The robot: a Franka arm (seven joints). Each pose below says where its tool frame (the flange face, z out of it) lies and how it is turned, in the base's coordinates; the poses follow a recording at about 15 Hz.
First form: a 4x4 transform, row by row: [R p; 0 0 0 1], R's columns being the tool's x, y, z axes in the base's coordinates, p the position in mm. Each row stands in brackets.
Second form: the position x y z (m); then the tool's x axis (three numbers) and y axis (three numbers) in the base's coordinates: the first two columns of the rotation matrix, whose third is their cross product. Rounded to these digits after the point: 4 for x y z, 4 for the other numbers.
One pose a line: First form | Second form
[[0.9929, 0.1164, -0.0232, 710.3], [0.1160, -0.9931, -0.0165, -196.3], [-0.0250, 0.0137, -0.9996, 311.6], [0, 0, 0, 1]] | 0.7103, -0.1963, 0.3116, 0.9929, 0.1160, -0.0250, 0.1164, -0.9931, 0.0137
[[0.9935, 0.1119, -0.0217, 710.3], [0.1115, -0.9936, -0.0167, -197.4], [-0.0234, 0.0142, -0.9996, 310.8], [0, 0, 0, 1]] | 0.7103, -0.1974, 0.3108, 0.9935, 0.1115, -0.0234, 0.1119, -0.9936, 0.0142
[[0.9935, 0.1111, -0.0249, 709.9], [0.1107, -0.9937, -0.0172, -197.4], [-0.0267, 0.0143, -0.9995, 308.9], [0, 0, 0, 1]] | 0.7099, -0.1974, 0.3089, 0.9935, 0.1107, -0.0267, 0.1111, -0.9937, 0.0143
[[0.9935, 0.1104, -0.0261, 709.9], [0.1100, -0.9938, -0.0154, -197.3], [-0.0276, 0.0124, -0.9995, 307.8], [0, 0, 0, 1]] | 0.7099, -0.1973, 0.3078, 0.9935, 0.1100, -0.0276, 0.1104, -0.9938, 0.0124
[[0.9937, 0.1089, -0.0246, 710.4], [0.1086, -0.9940, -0.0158, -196.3], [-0.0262, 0.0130, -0.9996, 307.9], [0, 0, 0, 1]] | 0.7104, -0.1963, 0.3079, 0.9937, 0.1086, -0.0262, 0.1089, -0.9940, 0.0130
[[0.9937, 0.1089, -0.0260, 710.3], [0.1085, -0.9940, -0.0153, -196.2], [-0.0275, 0.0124, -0.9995, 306.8], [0, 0, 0, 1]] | 0.7103, -0.1962, 0.3068, 0.9937, 0.1085, -0.0275, 0.1089, -0.9940, 0.0124
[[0.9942, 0.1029, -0.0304, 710.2], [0.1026, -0.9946, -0.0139, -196.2], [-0.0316, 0.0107, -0.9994, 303.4], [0, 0, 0, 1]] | 0.7102, -0.1962, 0.3034, 0.9942, 0.1026, -0.0316, 0.1029, -0.9946, 0.0107
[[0.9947, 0.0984, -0.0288, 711.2], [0.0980, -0.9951, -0.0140, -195.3], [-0.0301, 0.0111, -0.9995, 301.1], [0, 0, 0, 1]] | 0.7112, -0.1953, 0.3011, 0.9947, 0.0980, -0.0301, 0.0984, -0.9951, 0.0111
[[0.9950, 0.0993, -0.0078, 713.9], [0.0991, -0.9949, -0.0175, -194.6], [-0.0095, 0.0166, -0.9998, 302.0], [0, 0, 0, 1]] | 0.7139, -0.1946, 0.3020, 0.9950, 0.0991, -0.0095, 0.0993, -0.9949, 0.0166
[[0.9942, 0.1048, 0.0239, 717.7], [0.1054, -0.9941, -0.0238, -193.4], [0.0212, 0.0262, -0.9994, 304.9], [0, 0, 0, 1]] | 0.7177, -0.1934, 0.3049, 0.9942, 0.1054, 0.0212, 0.1048, -0.9941, 0.0262
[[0.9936, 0.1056, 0.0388, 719.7], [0.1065, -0.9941, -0.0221, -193.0], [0.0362, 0.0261, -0.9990, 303.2], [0, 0, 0, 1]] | 0.7197, -0.1930, 0.3032, 0.9936, 0.1065, 0.0362, 0.1056, -0.9941, 0.0261
